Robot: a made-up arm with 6 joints. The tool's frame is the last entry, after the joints.
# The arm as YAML. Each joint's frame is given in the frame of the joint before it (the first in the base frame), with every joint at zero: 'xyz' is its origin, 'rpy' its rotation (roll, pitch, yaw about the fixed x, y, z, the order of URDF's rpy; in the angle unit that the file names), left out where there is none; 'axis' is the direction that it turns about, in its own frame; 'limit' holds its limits. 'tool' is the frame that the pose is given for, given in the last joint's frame.
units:
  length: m
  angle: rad
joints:
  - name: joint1
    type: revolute
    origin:
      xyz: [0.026, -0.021, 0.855]
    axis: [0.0, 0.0, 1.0]
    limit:
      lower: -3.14
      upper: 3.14
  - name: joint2
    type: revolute
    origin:
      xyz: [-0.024, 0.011, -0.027]
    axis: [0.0, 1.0, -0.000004]
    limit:
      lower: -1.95
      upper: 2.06
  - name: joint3
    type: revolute
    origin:
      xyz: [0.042, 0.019, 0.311]
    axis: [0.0, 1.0, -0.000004]
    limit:
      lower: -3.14
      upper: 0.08
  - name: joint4
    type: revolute
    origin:
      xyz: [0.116, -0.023, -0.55]
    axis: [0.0, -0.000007, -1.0]
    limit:
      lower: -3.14
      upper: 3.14
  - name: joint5
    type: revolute
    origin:
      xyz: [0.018, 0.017, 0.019]
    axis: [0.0, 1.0, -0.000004]
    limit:
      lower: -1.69
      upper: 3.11
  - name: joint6
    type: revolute
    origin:
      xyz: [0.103, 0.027, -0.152]
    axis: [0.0, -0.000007, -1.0]
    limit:
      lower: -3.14
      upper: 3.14
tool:
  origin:
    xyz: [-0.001, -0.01, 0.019]
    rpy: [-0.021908, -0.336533, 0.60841]
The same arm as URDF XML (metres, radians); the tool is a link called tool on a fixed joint. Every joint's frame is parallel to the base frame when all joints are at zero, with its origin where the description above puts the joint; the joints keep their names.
<robot name="arm">
<joint name="tool_fixed" type="fixed"><parent link="link6"/><child link="tool"/><origin xyz="-0.001 -0.01 0.019" rpy="-0.0219 -0.3365 0.6084"/></joint>
<joint name="joint6" type="revolute"><parent link="link5"/><child link="link6"/><origin xyz="0.103 0.027 -0.152"/><axis xyz="0 0 -1"/><limit lower="-3.14" upper="3.14"/></joint>
<joint name="joint5" type="revolute"><parent link="link4"/><child link="link5"/><origin xyz="0.018 0.017 0.019"/><axis xyz="0 1 0"/><limit lower="-1.69" upper="3.11"/></joint>
<joint name="joint4" type="revolute"><parent link="link3"/><child link="link4"/><origin xyz="0.116 -0.023 -0.55"/><axis xyz="0 0 -1"/><limit lower="-3.14" upper="3.14"/></joint>
<joint name="joint3" type="revolute"><parent link="link2"/><child link="link3"/><origin xyz="0.042 0.019 0.311"/><axis xyz="0 1 0"/><limit lower="-3.14" upper="0.08"/></joint>
<joint name="joint2" type="revolute"><parent link="link1"/><child link="link2"/><origin xyz="-0.024 0.011 -0.027"/><axis xyz="0 1 0"/><limit lower="-1.95" upper="2.06"/></joint>
<joint name="joint1" type="revolute"><parent link="base_link"/><child link="link1"/><origin xyz="0.026 -0.021 0.855"/><axis xyz="0 0 1"/><limit lower="-3.14" upper="3.14"/></joint>
<link name="base_link"/>
<link name="link1"/>
<link name="link2"/>
<link name="link3"/>
<link name="link4"/>
<link name="link5"/>
<link name="link6"/>
<link name="tool"/>
</robot>

